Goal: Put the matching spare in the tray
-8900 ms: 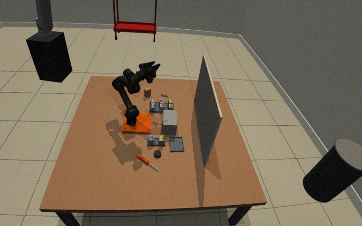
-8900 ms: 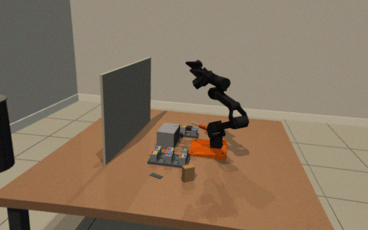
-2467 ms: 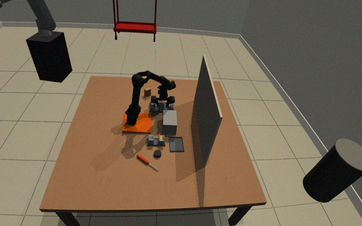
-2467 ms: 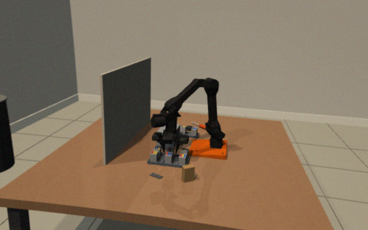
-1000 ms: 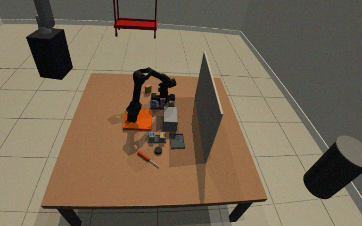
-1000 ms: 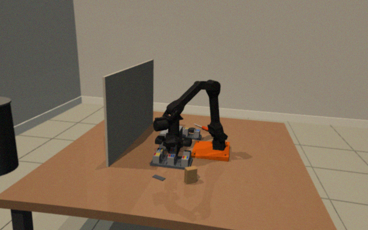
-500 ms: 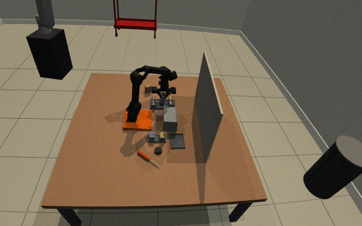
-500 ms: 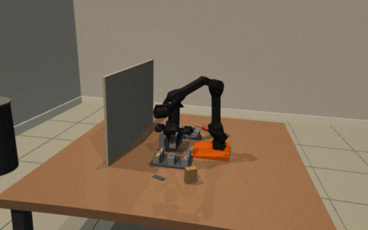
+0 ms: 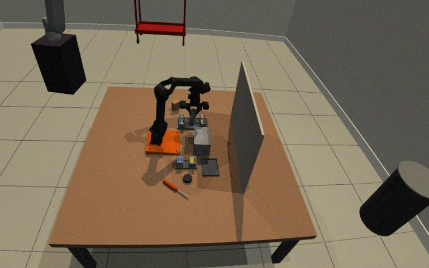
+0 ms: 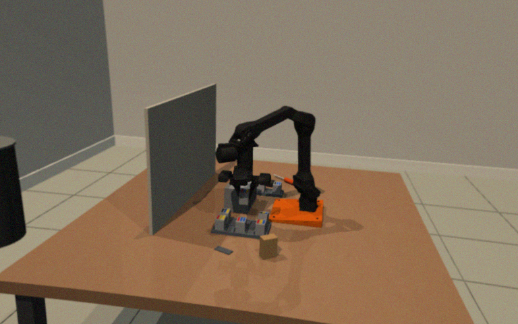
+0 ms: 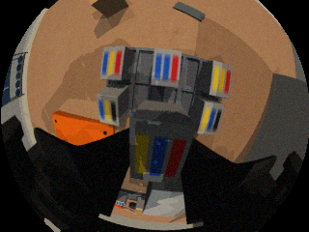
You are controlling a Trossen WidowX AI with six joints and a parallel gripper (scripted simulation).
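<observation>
My gripper tip is now 34 cm to the left of the dark grey tray, 16 cm short of it and 10 cm above it. Round my gripper tip: wooden block (17 cm to the left, 16 cm behind, 7 cm below); then grey mounted unit (17 cm to the right, 8 cm ahead, 5 cm below); then grey spare (2 cm above).
</observation>
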